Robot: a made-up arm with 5 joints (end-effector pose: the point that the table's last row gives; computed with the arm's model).
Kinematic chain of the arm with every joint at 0, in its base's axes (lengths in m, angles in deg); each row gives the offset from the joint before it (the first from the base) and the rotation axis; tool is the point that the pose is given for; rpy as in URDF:
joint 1: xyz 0 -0.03 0.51 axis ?
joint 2: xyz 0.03 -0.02 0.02 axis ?
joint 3: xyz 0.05 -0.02 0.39 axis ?
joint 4: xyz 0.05 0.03 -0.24 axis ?
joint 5: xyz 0.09 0 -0.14 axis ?
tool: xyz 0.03 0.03 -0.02 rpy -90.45 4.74 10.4
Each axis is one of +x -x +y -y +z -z.
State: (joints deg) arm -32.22 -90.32 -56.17 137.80 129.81
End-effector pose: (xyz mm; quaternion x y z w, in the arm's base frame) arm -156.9 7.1 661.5 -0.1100 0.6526 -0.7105 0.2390
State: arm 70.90 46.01 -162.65 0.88 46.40
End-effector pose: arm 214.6 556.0 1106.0 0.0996 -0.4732 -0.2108 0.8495
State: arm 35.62 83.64 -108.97 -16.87 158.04
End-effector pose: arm 624.3 357.0 258.7 -0.0939 0.5605 -0.5113 0.6447
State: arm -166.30 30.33 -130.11 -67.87 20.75
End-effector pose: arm -393.3 -133.5 1115.2 0.6895 0.0409 0.2508 0.6783
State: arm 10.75 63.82 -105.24 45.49 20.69
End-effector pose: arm 701.4 110.8 341.6 -0.7125 0.0510 0.0567 0.6975
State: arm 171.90 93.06 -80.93 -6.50 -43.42
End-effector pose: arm -489.9 7.0 45.9 -0.2195 0.6451 -0.6530 0.3307
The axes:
joint 1: +z
joint 2: +y
joint 3: +y
joint 4: +y
joint 5: -z

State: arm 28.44 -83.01 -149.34 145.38 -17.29
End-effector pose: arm -370.1 -199.1 835.2 -0.4811 -0.7079 -0.2289 0.4638
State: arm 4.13 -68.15 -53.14 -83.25 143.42
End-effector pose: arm -272.5 -101.8 999.7 0.6891 -0.4165 -0.0944 0.5854
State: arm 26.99 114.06 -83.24 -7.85 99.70
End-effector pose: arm 313.2 79.4 -98.4 -0.6960 0.4629 -0.2626 0.4820
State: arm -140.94 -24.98 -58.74 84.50 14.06
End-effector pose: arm -209.1 -214.9 766.4 -0.1834 0.6861 -0.6595 0.2463
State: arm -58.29 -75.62 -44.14 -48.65 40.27
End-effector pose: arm -136.6 178.6 1021.1 0.2496 0.6196 0.7385 0.0920
